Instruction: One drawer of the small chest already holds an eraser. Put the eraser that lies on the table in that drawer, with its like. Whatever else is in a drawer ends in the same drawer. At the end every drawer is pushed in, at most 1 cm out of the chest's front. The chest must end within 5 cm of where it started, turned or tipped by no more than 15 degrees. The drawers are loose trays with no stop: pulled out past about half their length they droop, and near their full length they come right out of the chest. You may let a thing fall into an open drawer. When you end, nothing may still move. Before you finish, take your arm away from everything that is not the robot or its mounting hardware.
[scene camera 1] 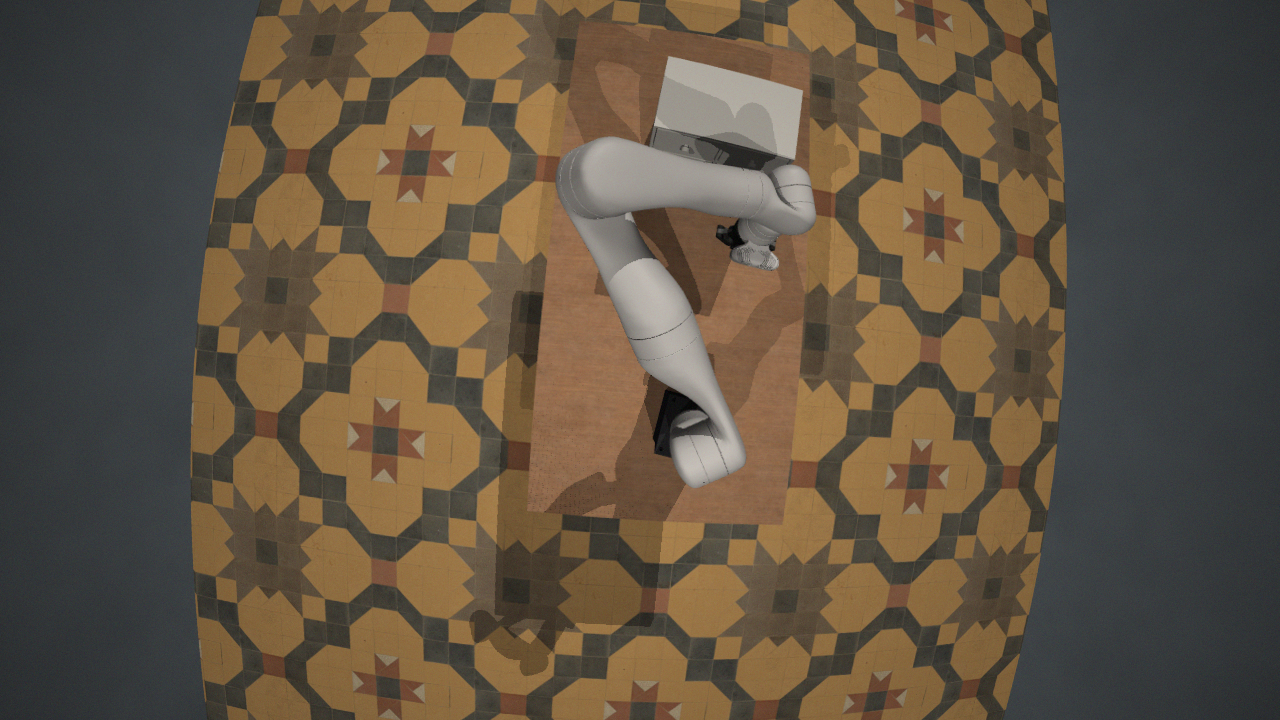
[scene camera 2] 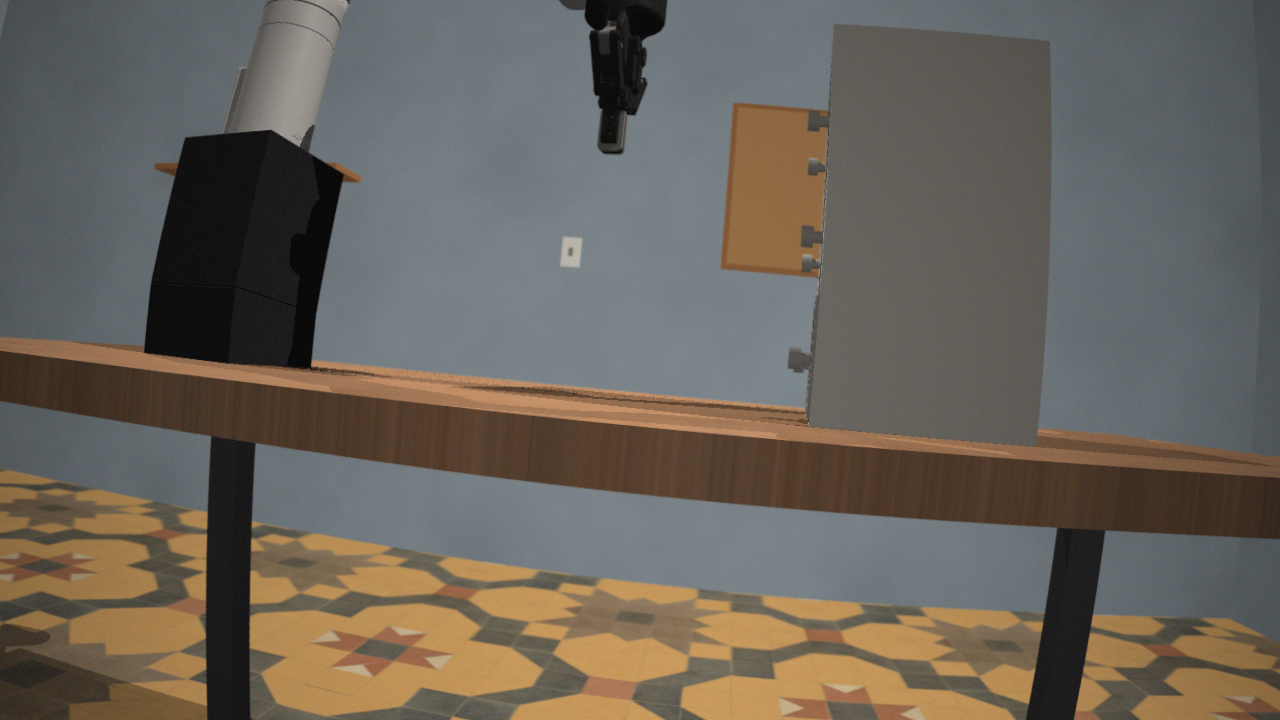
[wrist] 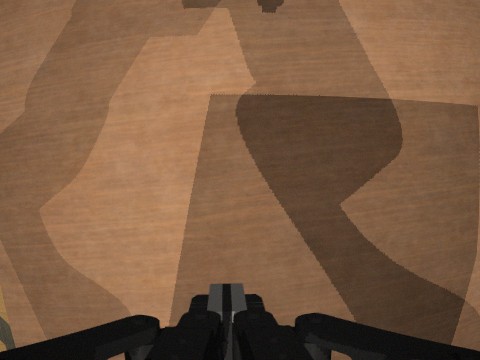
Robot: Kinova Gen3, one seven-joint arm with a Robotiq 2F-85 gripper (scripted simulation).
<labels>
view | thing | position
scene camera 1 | grey chest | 696, 99
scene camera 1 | drawer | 732, 155
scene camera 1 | drawer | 668, 140
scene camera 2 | my gripper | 610, 152
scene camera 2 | grey chest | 932, 315
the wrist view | my gripper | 226, 305
</labels>
